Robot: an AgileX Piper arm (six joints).
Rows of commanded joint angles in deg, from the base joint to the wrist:
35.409 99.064 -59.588 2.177 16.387 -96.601
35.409 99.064 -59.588 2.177 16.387 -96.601
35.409 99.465 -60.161 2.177 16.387 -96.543
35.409 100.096 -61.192 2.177 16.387 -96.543
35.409 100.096 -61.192 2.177 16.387 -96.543
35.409 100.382 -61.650 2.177 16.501 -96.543
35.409 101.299 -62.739 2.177 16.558 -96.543
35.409 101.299 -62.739 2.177 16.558 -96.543
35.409 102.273 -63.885 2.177 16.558 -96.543
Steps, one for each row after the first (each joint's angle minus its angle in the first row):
0.000 0.000 0.000 0.000 0.000 0.000
0.000 0.401 -0.573 0.000 0.000 0.058
0.000 1.032 -1.604 0.000 0.000 0.058
0.000 1.032 -1.604 0.000 0.000 0.058
0.000 1.318 -2.062 0.000 0.114 0.058
0.000 2.235 -3.151 0.000 0.171 0.058
0.000 2.235 -3.151 0.000 0.171 0.058
0.000 3.209 -4.297 0.000 0.171 0.058

